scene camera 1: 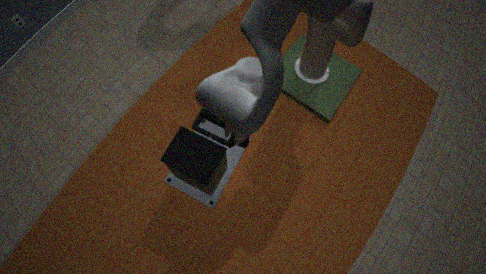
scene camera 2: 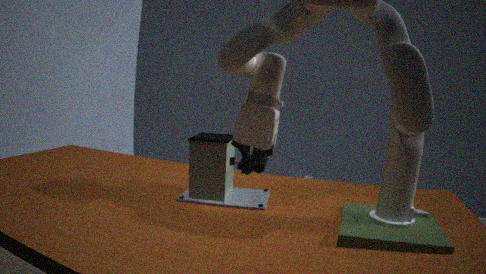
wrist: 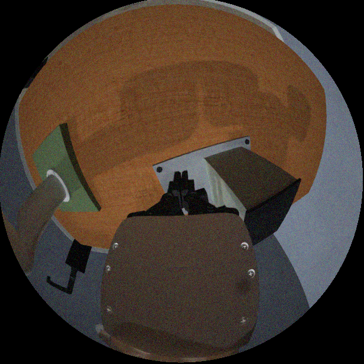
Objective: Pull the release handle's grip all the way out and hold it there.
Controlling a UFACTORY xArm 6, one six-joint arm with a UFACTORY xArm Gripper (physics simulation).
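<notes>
The release handle's housing [scene camera 1: 195, 155] [scene camera 2: 207, 170] [wrist: 250, 175] is a pale box with a black top, upright on a grey base plate [scene camera 1: 232, 165] [scene camera 2: 250, 198] [wrist: 175, 161]. The black grip frame [scene camera 1: 212, 136] [wrist: 201, 193] lies close along the housing's face on the robot's side; the arm and fingers hide part of it. How far out the grip stands is hard to tell. My gripper [scene camera 1: 242, 141] [scene camera 2: 252, 169] [wrist: 182, 179] is shut with nothing between its fingers. It points down above the base plate, beside the grip, near its end in scene camera 1.
The robot's base stands on a green block [scene camera 1: 335, 95] [scene camera 2: 395, 245] [wrist: 82, 187] on the orange table [scene camera 1: 325, 200] [scene camera 2: 125, 235] [wrist: 165, 45]. The forearm and wrist hang over the handle in scene camera 1. A pale wall [scene camera 2: 65, 75] [wrist: 325, 225] rises behind the table.
</notes>
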